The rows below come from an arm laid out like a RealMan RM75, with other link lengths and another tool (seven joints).
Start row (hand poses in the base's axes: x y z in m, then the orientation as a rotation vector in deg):
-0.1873 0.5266 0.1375 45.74 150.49 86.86
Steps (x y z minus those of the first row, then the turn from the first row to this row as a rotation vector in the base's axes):
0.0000 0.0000 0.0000 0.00 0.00 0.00
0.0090 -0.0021 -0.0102 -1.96 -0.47 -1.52
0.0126 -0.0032 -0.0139 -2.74 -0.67 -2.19
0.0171 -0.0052 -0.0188 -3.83 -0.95 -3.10
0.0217 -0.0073 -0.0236 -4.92 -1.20 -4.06
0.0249 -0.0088 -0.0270 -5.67 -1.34 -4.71
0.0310 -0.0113 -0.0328 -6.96 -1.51 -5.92
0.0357 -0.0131 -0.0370 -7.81 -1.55 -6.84
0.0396 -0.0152 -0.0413 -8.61 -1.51 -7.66
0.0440 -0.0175 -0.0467 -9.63 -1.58 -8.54
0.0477 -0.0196 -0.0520 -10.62 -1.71 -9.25
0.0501 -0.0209 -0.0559 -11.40 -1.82 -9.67
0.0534 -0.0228 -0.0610 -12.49 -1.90 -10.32
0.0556 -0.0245 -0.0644 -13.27 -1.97 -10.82
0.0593 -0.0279 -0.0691 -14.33 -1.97 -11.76
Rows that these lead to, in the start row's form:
-0.1873 0.5266 0.1375 45.74 150.49 86.86
-0.1783 0.5245 0.1273 46.94 149.98 83.69
-0.1747 0.5234 0.1236 47.47 149.70 82.42
-0.1702 0.5214 0.1187 48.16 149.31 80.66
-0.1656 0.5193 0.1139 48.93 148.89 78.89
-0.1624 0.5178 0.1105 49.47 148.62 77.68
-0.1563 0.5153 0.1047 50.55 148.10 75.57
-0.1516 0.5135 0.1005 51.45 147.70 74.16
-0.1477 0.5114 0.0962 52.31 147.39 72.84
-0.1433 0.5091 0.0908 53.10 147.04 71.20
-0.1396 0.5070 0.0855 53.64 146.77 69.65
-0.1372 0.5057 0.0816 53.90 146.66 68.46
-0.1339 0.5038 0.0765 54.40 146.49 66.79
-0.1317 0.5021 0.0731 54.77 146.32 65.59
-0.1280 0.4987 0.0684 55.64 145.92 63.89

